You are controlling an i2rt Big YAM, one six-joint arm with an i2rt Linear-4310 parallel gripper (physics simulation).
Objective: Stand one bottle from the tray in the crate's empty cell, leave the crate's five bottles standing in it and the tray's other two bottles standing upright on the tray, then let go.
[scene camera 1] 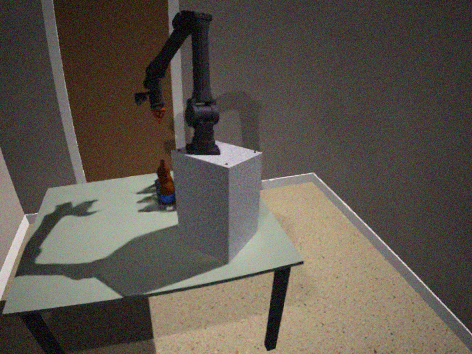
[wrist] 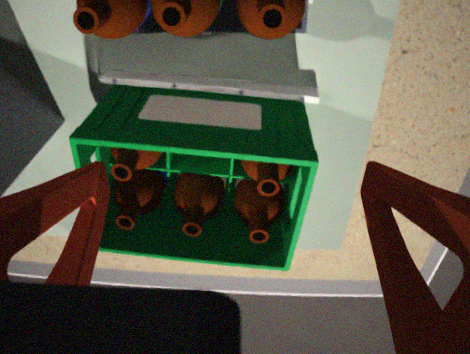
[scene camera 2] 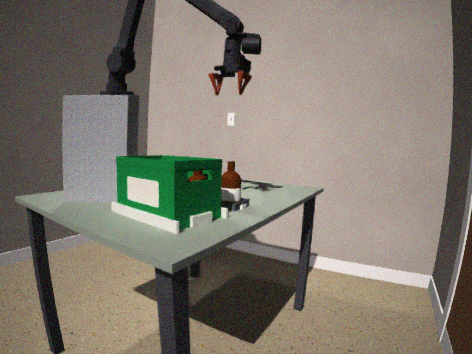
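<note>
My gripper is open and empty, high above the crate and tray. The green crate stands on the table and holds five brown bottles. Its row nearer the tray has a left bottle and a right bottle, with the empty cell between them. The other row has three bottles, one in the middle. The dark tray carries three upright bottles: left, middle and right. Scene camera 1 does not show the crate.
The arm's grey pedestal stands beside the crate and hides part of the table in scene camera 1. Low white strips edge the crate's base, one between crate and tray.
</note>
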